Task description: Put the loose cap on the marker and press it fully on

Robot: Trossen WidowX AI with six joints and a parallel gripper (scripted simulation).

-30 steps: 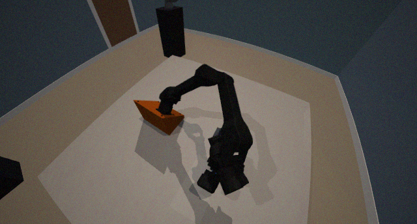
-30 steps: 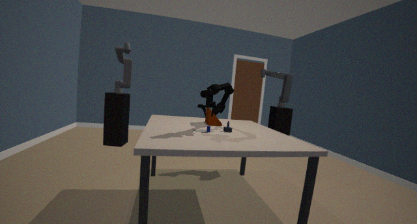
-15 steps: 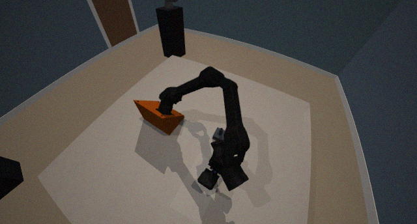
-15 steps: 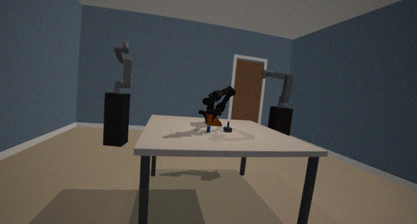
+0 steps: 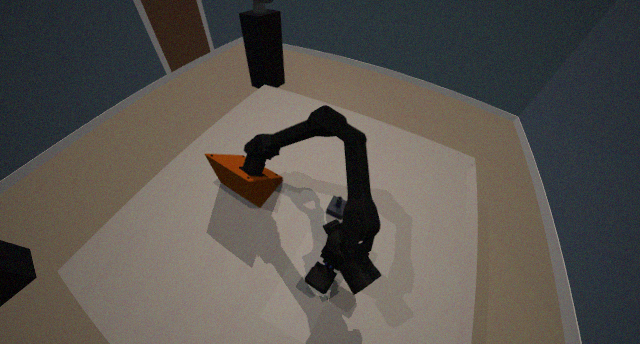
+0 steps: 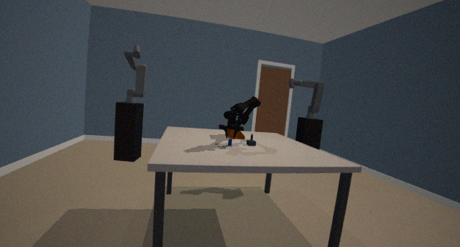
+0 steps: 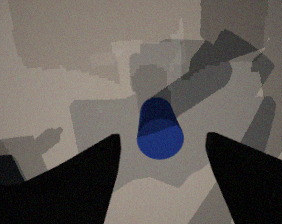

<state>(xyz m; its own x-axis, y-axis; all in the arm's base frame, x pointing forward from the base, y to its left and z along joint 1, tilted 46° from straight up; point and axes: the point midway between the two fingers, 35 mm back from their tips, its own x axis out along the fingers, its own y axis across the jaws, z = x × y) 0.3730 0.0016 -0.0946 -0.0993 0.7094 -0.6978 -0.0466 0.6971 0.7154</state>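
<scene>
Now: gripper tip 30 mm above the blue cap. Also, from my gripper tip: holder block (90 mm behind, 180 mm to the left, 40 mm below).
</scene>
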